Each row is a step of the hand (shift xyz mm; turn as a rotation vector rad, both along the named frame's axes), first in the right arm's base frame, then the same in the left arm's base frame.
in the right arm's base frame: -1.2 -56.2 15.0 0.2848 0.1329 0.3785
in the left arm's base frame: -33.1 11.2 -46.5 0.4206 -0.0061 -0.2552
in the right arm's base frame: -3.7 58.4 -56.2 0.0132 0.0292 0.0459
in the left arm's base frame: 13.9 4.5 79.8 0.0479 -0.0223 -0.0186
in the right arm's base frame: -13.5 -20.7 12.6 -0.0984 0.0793 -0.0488
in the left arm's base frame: -16.6 -9.8 -20.0 -0.0227 -0.0819 0.1055
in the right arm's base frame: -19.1 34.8 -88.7 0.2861 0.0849 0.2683
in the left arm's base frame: -25.5 16.5 92.3 0.3399 0.0660 -0.2028
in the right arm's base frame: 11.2 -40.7 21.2 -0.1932 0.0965 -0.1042
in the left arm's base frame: -12.6 12.6 -43.8 -0.0892 -0.1361 0.1761
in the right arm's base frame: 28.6 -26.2 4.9 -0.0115 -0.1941 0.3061
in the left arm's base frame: 0.4 29.5 -25.7 -0.0077 -0.0928 -0.3505
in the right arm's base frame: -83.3 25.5 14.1 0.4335 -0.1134 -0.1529
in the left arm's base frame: -23.9 -82.2 21.4 0.1030 0.4604 -0.0393
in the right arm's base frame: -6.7 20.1 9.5 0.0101 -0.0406 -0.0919
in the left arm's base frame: 14.3 -17.0 6.8 -0.0625 0.0675 0.0416
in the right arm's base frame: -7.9 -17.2 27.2 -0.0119 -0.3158 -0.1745
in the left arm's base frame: -4.6 -13.7 -29.8 -0.3020 0.1865 -0.0657
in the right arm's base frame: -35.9 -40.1 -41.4 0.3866 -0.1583 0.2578
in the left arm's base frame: -66.5 5.8 12.7 0.2242 0.2359 -0.3675
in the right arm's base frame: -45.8 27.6 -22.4 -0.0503 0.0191 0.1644
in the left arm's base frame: -16.9 -35.0 43.0 0.0562 -0.1279 -0.1020
